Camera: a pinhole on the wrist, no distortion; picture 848 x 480 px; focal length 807.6 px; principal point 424.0 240.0 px. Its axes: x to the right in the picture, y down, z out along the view. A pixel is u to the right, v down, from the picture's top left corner.
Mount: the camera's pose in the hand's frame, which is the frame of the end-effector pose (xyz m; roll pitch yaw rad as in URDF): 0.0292 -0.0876 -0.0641 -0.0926 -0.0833 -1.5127
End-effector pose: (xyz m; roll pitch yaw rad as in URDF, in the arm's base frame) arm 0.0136 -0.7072 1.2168 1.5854 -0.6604 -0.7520
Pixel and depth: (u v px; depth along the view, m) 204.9 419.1 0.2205
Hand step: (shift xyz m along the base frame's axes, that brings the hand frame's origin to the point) -0.0414 -0.1600 0.0509
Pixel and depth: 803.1 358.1 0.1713
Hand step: 0.0372 -0.1827 -0.0755
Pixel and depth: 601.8 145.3 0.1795
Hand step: -0.0142 -0.1478 -0.0738
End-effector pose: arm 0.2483 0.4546 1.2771 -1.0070 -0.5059 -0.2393
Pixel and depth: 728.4 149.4 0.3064
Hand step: -0.0817 0.1423 0.2630
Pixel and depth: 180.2 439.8 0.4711
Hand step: 0.1849 0.3418 0.1895
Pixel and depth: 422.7 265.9 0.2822
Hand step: 0.0100 0.1506 0.1767
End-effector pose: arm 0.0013 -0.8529 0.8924 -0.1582 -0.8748 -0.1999
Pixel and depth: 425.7 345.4 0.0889
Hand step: -0.0109 -0.0741 0.0599
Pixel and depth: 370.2 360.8 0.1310
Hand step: -0.0285 -0.0509 0.0926
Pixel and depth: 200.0 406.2 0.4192
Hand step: -0.1249 0.1489 0.3158
